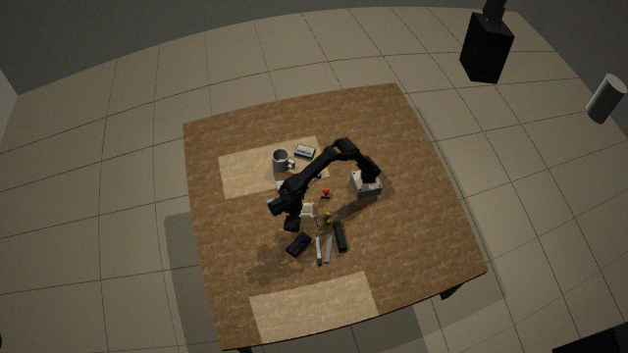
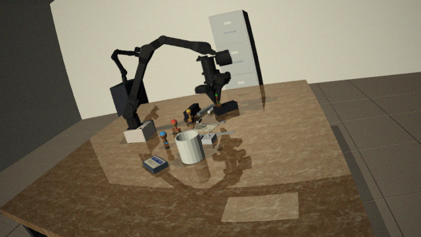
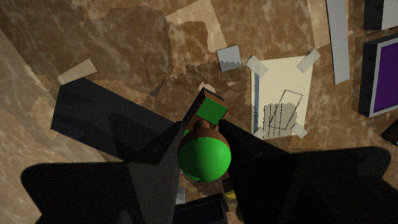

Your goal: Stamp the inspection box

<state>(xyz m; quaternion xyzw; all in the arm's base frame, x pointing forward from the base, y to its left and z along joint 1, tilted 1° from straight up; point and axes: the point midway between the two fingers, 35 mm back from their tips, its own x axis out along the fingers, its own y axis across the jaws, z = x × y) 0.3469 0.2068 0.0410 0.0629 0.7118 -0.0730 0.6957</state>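
Now: gripper tip 30 mm past the purple ink pad, 230 mm to the left of it and 70 mm above it. Also, from my gripper tip: card: 30 mm behind, 90 mm to the right, 80 mm below; then yellow stamp: 140 mm behind, 30 mm to the right, 60 mm below; then marker: 90 mm behind, 140 mm to the left, 70 mm below.
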